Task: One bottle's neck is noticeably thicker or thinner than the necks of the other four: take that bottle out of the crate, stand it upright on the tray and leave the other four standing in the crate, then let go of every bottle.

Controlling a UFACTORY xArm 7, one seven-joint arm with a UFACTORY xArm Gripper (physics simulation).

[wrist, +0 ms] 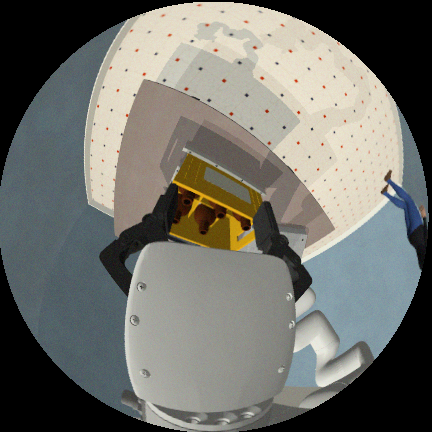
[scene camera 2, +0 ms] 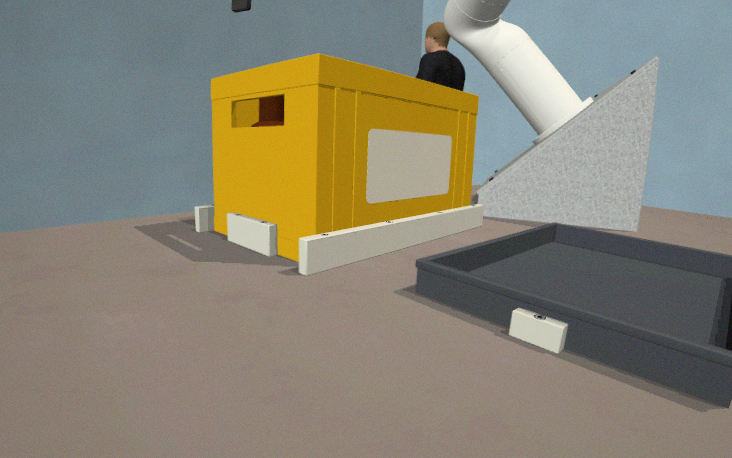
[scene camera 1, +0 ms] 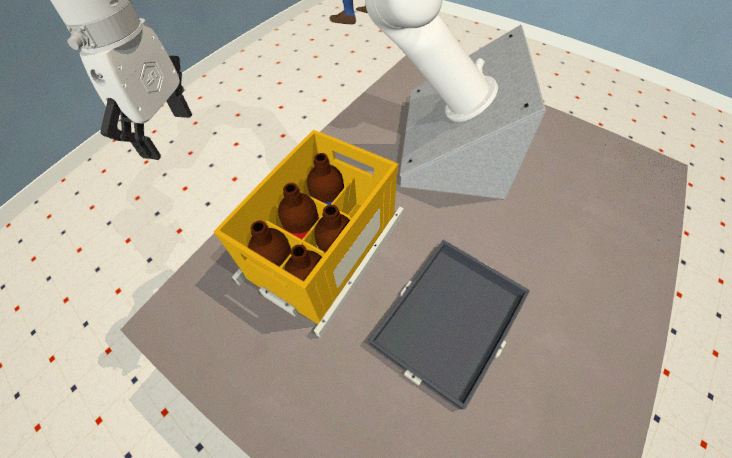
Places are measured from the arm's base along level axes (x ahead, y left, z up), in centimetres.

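Pixels of known places: gripper, between the fingertips: (wrist: 218, 201) (scene camera 2: 218, 1) (scene camera 1: 168, 136); arm's base, origin of its link: (scene camera 2: 563, 123) (scene camera 1: 471, 100).
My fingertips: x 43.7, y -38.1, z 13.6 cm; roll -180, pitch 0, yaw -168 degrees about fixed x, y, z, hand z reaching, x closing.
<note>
Ahead of a thing's pixels: the offset from my fingertips to its top centre. "spot": to the spot under its first point.
The yellow crate {dx -5.8, dy +19.3, dz -12.2 cm} (scene camera 1: 280, 283) (scene camera 2: 269, 162) (wrist: 190, 167) holds five upright brown bottles: one at the back {spot: dx -13.2, dy +17.5, dz -17.6 cm} (scene camera 1: 324, 182), one mid-left {dx -6.7, dy +14.7, dz -13.4 cm} (scene camera 1: 296, 213), one front-left {dx +2.3, dy +13.9, dz -13.4 cm} (scene camera 1: 269, 247), one mid-right {dx -5.1, dy +23.5, dz -13.4 cm} (scene camera 1: 329, 233) and one front-right {dx +3.7, dy +22.4, dz -13.4 cm} (scene camera 1: 303, 265). Its back-right cell has no bottle. I cannot tell for certain whose neck differs. The dark grey tray {dx -1.3, dy +48.1, dz -27.2 cm} (scene camera 1: 448, 318) (scene camera 2: 475, 297) is empty. My gripper (scene camera 1: 165, 129) (wrist: 218, 201) is open and empty, high up beyond the crate's left side in scene camera 1. In scene camera 2, part of one finger shows at the top edge.
The grey wedge base (scene camera 1: 458, 156) (scene camera 2: 593, 178) stands behind the crate, with the white arm above it. A long white rail {dx -4.4, dy +29.1, dz -26.7 cm} (scene camera 1: 358, 270) (scene camera 2: 388, 237) runs along the crate's tray side. Small white blocks {spot: dx +11.3, dy +45.0, dz -28.2 cm} (scene camera 1: 412, 376) (scene camera 2: 538, 330) hold the tray's edges. A person (scene camera 2: 442, 67) (wrist: 412, 220) stands in the background.
</note>
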